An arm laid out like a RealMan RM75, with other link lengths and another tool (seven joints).
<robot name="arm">
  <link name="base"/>
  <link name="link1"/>
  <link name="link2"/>
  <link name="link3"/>
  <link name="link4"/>
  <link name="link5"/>
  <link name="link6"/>
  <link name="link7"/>
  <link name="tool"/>
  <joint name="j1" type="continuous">
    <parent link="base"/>
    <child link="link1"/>
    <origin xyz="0 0 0.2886"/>
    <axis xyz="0 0 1"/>
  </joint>
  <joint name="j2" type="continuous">
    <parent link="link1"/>
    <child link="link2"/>
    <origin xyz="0 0 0"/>
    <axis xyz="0 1 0"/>
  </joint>
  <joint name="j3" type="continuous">
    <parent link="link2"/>
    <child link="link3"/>
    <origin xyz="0 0 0.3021"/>
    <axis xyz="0 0 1"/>
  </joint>
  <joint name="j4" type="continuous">
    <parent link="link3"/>
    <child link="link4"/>
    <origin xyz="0 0 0"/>
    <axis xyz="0 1 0"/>
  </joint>
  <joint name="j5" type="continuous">
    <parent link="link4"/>
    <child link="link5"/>
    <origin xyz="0 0 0.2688"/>
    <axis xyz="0 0 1"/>
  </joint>
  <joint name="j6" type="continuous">
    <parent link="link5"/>
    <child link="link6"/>
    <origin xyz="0 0 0"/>
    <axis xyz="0 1 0"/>
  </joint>
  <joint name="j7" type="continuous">
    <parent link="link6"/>
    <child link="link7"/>
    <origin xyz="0 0 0.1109"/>
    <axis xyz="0 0 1"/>
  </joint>
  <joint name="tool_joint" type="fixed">
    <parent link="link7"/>
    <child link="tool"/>
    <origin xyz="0.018 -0.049 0.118" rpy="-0.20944 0 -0.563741"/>
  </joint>
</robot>
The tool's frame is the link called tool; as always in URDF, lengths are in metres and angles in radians. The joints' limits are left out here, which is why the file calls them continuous.
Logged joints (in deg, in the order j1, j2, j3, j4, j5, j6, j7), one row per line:
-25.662, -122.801, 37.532, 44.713, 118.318, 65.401, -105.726
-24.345, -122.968, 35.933, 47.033, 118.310, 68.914, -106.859
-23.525, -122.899, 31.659, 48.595, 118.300, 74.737, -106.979
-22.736, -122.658, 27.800, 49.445, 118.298, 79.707, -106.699
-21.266, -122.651, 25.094, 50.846, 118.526, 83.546, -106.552
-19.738, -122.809, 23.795, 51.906, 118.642, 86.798, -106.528
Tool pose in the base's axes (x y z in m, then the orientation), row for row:
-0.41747, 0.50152, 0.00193, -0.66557, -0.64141, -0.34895, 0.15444
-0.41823, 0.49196, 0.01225, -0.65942, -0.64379, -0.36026, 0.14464
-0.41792, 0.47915, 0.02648, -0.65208, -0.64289, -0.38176, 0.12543
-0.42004, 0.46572, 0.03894, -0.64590, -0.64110, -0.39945, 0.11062
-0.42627, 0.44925, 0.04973, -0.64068, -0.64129, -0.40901, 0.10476
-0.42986, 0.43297, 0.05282, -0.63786, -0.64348, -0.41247, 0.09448
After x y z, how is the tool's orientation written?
As a quaternion, x y z w.
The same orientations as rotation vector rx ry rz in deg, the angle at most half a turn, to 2 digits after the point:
-109.29, -105.32, -57.30
-108.87, -106.29, -59.48
-108.84, -107.30, -63.72
-108.73, -107.92, -67.24
-108.21, -108.32, -69.08
-108.38, -109.34, -70.09

